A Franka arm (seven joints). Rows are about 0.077 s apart.
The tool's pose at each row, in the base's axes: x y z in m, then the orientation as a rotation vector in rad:
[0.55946, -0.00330, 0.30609, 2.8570, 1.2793, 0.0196]
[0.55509, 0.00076, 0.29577, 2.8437, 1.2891, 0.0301]
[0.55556, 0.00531, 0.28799, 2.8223, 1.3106, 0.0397]
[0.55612, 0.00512, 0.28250, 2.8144, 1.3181, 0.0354]
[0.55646, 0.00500, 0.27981, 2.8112, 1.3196, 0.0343]
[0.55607, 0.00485, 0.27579, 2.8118, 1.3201, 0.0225]
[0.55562, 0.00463, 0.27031, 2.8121, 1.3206, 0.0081]
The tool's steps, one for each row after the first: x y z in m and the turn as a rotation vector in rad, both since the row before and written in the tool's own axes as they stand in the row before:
[0.00005, -0.00612, 0.01023, -0.0100, 0.0030, -0.0092]
[0.00366, -0.00284, 0.00775, -0.0119, 0.0016, -0.0183]
[0.00016, 0.00034, 0.00551, -0.0025, -0.0041, -0.0066]
[0.00011, 0.00023, 0.00270, -0.0018, -0.0016, -0.0018]
[-0.00038, -0.00037, 0.00401, 0.0038, -0.0066, -0.0003]
[-0.00045, -0.00041, 0.00547, 0.0043, -0.0082, -0.0004]

